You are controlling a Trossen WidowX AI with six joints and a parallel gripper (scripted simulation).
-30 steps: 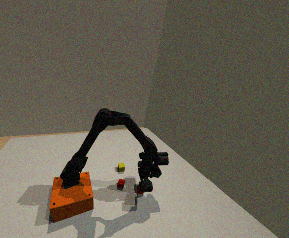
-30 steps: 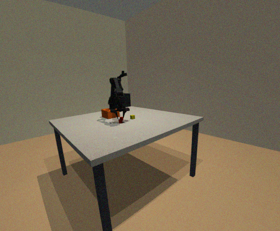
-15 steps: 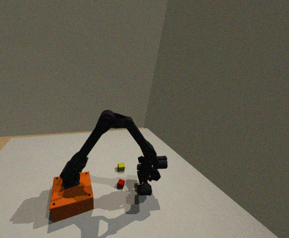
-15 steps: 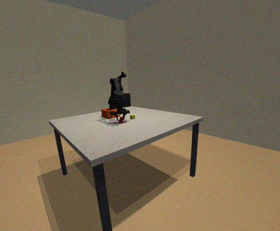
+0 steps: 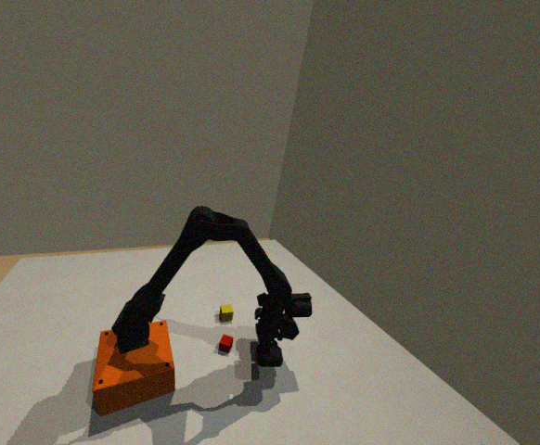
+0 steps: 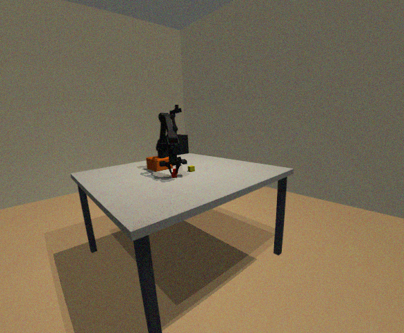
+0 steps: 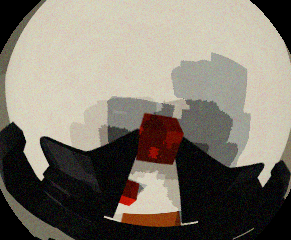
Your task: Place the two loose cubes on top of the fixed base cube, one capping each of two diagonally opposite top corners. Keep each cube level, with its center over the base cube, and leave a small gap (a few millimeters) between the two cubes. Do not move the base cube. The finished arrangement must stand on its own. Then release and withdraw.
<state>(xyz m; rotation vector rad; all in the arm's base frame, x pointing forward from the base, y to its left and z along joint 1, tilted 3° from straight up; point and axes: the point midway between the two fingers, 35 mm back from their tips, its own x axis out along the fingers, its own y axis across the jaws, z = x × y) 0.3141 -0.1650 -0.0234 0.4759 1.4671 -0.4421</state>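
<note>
Right now my gripper tip is 200 mm to the right of the yellow cube and 10 mm past it. The rest, counted from my gripper tip: red cube: right at my gripper tip.
</note>
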